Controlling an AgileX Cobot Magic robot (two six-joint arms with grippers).
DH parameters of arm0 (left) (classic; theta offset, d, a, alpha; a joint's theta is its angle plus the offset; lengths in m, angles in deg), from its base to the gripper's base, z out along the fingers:
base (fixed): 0 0 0 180
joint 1: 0 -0.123 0 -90
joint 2: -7.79 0 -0.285 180
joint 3: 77.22 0 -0.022 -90
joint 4: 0 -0.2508 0 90
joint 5: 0 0 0.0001 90
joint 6: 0 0.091 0 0
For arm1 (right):
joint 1: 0 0.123 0 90
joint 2: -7.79 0 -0.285 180
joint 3: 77.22 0 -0.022 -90
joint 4: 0 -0.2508 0 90
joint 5: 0 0 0.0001 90
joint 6: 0 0.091 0 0
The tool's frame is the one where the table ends.
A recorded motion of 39 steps. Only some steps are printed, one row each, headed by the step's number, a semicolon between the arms.
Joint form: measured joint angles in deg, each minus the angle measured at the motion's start. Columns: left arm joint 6, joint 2, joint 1, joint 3, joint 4, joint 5; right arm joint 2, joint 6, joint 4, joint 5, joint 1, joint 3.
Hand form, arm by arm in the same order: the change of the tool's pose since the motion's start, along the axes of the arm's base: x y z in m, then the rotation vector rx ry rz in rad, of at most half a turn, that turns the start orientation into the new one. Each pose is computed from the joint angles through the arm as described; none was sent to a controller.
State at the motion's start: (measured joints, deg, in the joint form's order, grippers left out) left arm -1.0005 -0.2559 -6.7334 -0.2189 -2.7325 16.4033; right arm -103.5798 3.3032 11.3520 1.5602 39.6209 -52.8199
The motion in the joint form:
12: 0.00 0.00 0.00 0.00 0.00 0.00; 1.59 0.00 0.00 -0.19 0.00 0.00
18: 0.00 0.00 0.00 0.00 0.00 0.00; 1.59 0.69 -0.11 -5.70 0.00 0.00
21: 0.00 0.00 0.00 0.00 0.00 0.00; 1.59 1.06 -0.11 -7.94 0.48 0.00
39: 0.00 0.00 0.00 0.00 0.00 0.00; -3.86 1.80 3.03 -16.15 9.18 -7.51
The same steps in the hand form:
12: 0.0000 0.0000 0.0000 0.0000 0.0000 0.0000; -0.0007 -0.0005 0.0101 0.0201 -0.0236 0.0005
18: 0.0000 0.0000 0.0000 0.0000 0.0000 0.0000; 0.0027 0.0045 0.0164 0.0982 -0.0813 0.0041
21: 0.0000 0.0000 0.0000 0.0000 0.0000 0.0000; 0.0020 0.0088 0.0191 0.1310 -0.1036 0.0137
39: 0.0000 0.0000 0.0000 0.0000 0.0000 0.0000; -0.0139 0.0798 0.0291 0.2580 -0.2210 0.2212

